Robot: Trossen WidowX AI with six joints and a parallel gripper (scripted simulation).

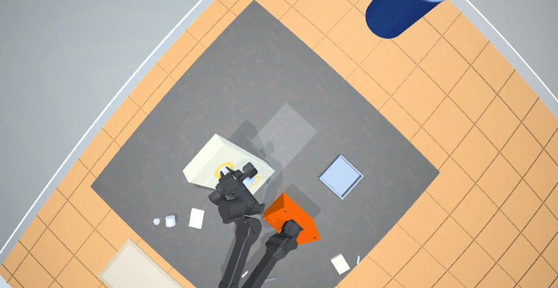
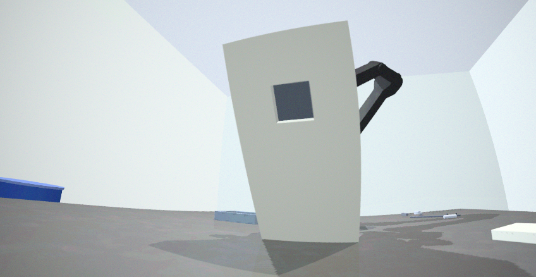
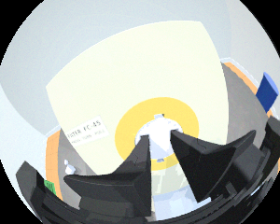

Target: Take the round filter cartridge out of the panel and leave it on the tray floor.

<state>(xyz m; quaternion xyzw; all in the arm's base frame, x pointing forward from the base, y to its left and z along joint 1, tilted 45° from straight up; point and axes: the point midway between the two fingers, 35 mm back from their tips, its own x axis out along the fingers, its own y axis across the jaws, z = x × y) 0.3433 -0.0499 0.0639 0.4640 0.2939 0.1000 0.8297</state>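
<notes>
The round filter cartridge is 10 mm below my gripper tip and 10 mm ahead of it. Round my gripper tip: cream service panel (80 mm below, 40 mm behind).
</notes>
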